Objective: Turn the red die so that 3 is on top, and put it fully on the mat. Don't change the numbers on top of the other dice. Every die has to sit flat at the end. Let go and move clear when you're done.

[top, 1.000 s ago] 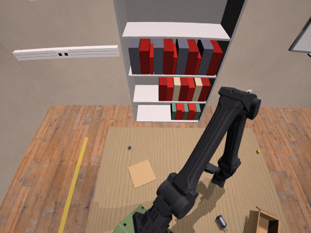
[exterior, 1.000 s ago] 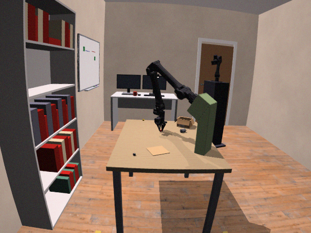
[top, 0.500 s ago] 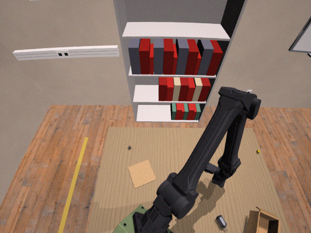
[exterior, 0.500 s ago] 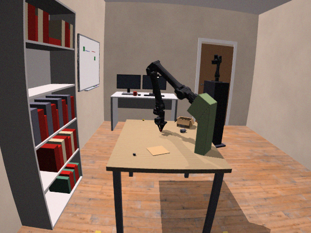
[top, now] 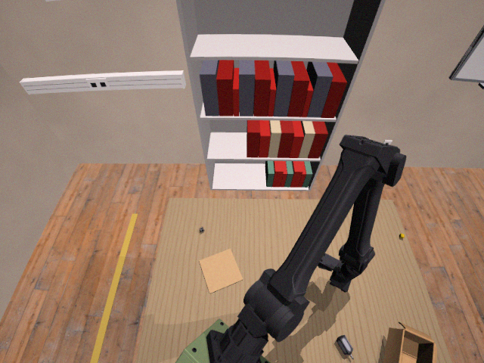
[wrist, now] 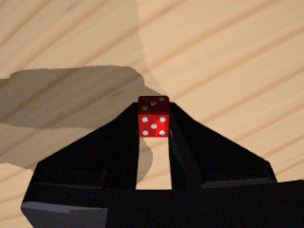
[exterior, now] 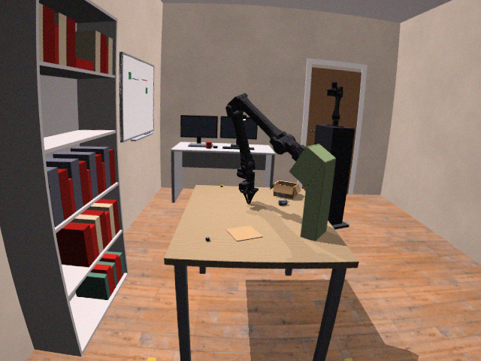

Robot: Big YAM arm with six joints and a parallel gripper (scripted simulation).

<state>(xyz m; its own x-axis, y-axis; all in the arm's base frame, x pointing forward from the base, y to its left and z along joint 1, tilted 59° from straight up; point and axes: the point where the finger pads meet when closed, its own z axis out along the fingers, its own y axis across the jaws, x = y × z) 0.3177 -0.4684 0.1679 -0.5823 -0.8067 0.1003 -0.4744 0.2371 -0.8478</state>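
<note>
Right now the tan square mat is 410 mm to the left of my hand, 200 mm ahead of it and 10 mm below it. Round my hand: red die: 10 mm below; then cardboard box: 330 mm behind, 90 mm to the right, 30 mm above; then dark object: 220 mm behind, 80 mm to the left.
</note>
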